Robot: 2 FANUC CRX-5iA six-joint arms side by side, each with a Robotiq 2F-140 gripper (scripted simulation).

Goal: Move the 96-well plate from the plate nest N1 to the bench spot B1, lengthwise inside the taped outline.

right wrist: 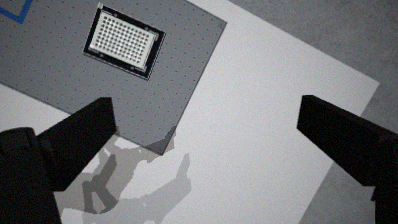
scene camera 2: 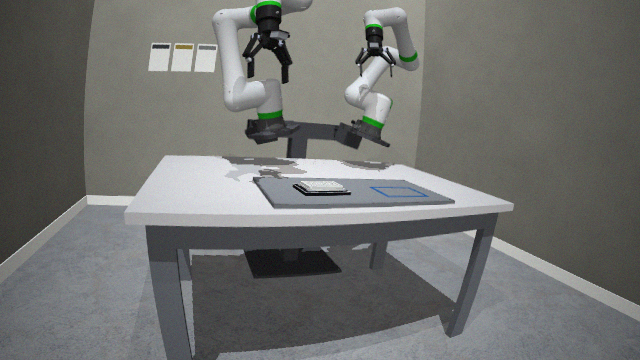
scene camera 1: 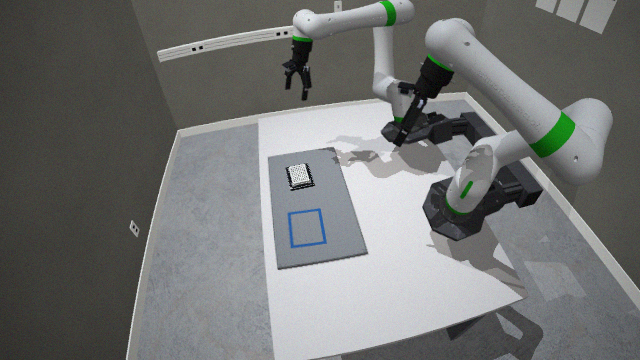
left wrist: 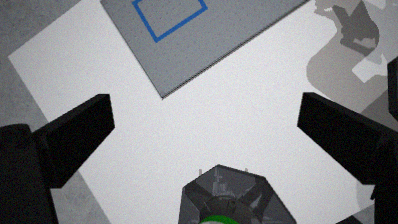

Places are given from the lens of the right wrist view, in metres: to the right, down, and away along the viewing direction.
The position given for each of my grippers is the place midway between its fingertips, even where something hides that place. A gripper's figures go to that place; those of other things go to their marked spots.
my right gripper [right wrist: 207, 113]: 0.01, 0.00, 0.15
white 96-well plate [right wrist: 114, 37]: -0.19, -0.17, 0.46
